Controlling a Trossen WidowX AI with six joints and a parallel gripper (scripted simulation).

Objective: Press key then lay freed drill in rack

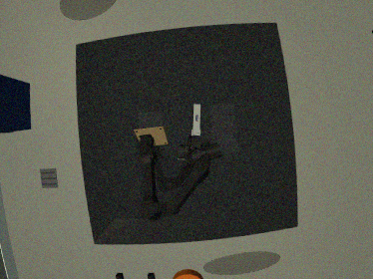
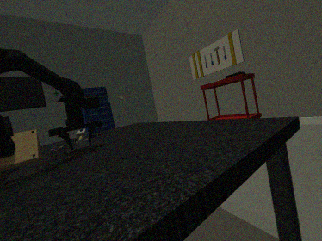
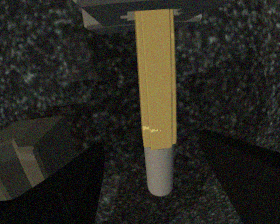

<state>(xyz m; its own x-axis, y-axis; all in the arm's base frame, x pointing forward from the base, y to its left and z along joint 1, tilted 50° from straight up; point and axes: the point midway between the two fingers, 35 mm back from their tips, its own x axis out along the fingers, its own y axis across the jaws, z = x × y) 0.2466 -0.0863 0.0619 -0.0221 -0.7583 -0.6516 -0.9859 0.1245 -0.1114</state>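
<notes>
Now: the rack 80 mm behind my gripper tip and 10 mm above it. Also, from my gripper tip: block 150 mm to the left, 30 mm above, 20 mm ahead.
</notes>
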